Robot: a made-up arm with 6 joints.
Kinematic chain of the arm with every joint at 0, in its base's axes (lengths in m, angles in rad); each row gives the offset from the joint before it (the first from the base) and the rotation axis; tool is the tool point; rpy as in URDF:
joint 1: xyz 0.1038 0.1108 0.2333 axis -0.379 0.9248 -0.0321
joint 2: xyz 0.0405 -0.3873 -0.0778 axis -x
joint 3: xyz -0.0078 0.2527 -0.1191 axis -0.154 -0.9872 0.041
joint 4: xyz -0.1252 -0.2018 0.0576 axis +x
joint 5: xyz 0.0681 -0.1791 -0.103 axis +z
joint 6: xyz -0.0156 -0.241 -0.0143 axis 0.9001 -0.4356 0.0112
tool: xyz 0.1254 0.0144 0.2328 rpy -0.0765 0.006 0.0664
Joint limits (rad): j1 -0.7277..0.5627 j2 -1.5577..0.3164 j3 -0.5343..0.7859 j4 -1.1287..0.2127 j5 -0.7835..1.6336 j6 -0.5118..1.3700
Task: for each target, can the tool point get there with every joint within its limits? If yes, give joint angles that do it. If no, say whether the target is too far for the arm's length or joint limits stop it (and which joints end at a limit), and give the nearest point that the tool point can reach.
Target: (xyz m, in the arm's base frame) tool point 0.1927 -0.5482 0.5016
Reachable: yes | joints 0.2411 -0.4380 0.0238 -0.9162 0.0024 0.3371
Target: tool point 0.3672 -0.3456 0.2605
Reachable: yes | joints -0.1736 -0.1887 -0.2495 -0.7586 0.8250 -0.1478
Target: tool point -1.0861 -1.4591 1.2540
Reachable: no: too far | nearest point -0.3033 -0.6590 0.5753 | short by 1.309 m
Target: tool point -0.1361 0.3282 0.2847
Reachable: no: joint limits stop it (at a limit: joint 2, joint 3, joint 4) | nearest point -0.0153 -0.1127 0.3234 | short by 0.459 m
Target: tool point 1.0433 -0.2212 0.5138
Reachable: no: joint limits stop it (at a limit: joint 1, joint 2, joint 3, joint 4, joint 6) | nearest point 0.7121 -0.2495 0.3055 | short by 0.392 m
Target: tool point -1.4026 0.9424 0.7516
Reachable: no: too far | nearest point -0.5352 -0.2864 0.4342 | short by 1.537 m
